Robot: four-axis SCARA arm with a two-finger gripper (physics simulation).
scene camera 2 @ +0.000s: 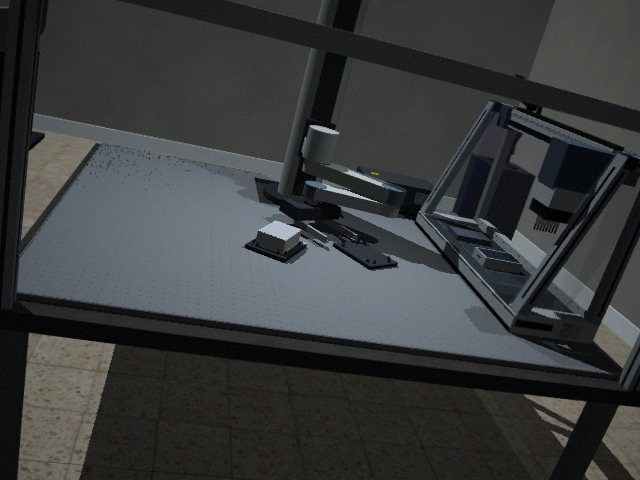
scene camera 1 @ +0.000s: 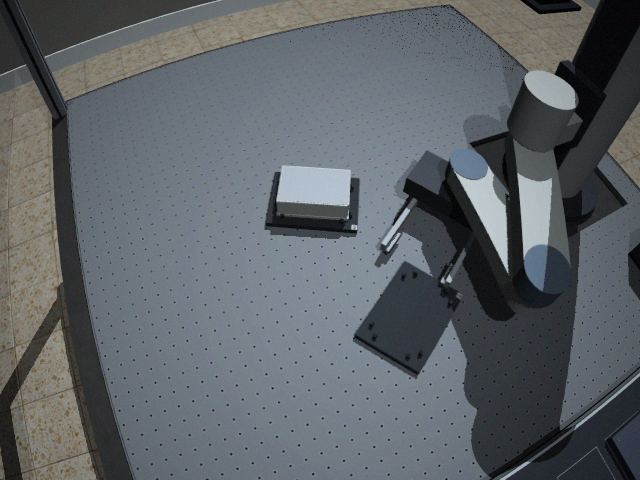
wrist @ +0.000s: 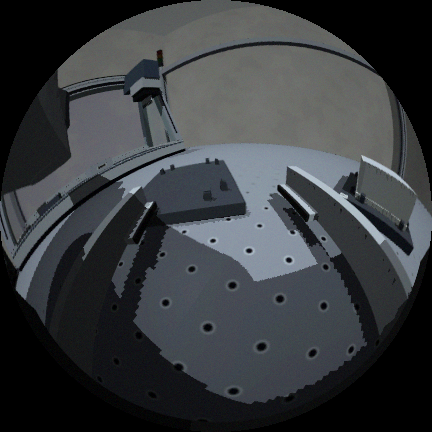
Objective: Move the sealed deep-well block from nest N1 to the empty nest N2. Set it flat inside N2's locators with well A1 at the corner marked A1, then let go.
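Frame: origin at the arm's base, x right, y up, z back, level; millimetres.
Seen in the pictures: gripper, fingertip midpoint: [scene camera 2: 341, 239] [scene camera 1: 414, 266] [wrist: 214, 183].
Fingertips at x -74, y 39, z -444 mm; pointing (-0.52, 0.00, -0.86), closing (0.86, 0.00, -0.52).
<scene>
Pixels of each thing's top centre, then the offset from my fingertips to it. "spot": a spot on its surface instead. Level surfaces: height alone.
- sealed deep-well block at its top centre: [wrist: 384, 167] [scene camera 1: 314, 184] [scene camera 2: 280, 229] dx +203, dy +28, dz -93 mm
- second dark nest at its top centre: [wrist: 182, 171] [scene camera 1: 413, 312] [scene camera 2: 366, 249] dx -71, dy -4, dz -42 mm
- table at its surface level: dy -26 mm
- dark box at a spot on its surface: [scene camera 2: 408, 183] spot: dx -354, dy +89, dz +519 mm
The sealed deep-well block [scene camera 1: 313, 187] [scene camera 2: 279, 236] [wrist: 384, 182], a pale box, sits upright and looks flat in a dark nest [scene camera 1: 355, 206] [scene camera 2: 251, 246] [wrist: 387, 222]. A pale mark shows at one nest corner; which block corner is A1 cannot be read. A second dark nest [scene camera 1: 403, 315] [scene camera 2: 364, 255] [wrist: 175, 192] stands empty, turned at an angle, with small locator pegs and a pale corner mark. Nest labels are not legible. My gripper [scene camera 1: 415, 263] [scene camera 2: 340, 238] [wrist: 214, 183] is open and empty, low over the table, beside the empty nest's marked end and apart from the block.
The arm's column [scene camera 2: 302, 118] rises from the table [scene camera 1: 180, 310] [scene camera 2: 155, 268] behind the gripper. A framed pipetting machine [scene camera 2: 449, 258] stands right of the nests in scene camera 2, with labware on its deck. A dark box [scene camera 2: 408, 183] stands behind the arm links.
</scene>
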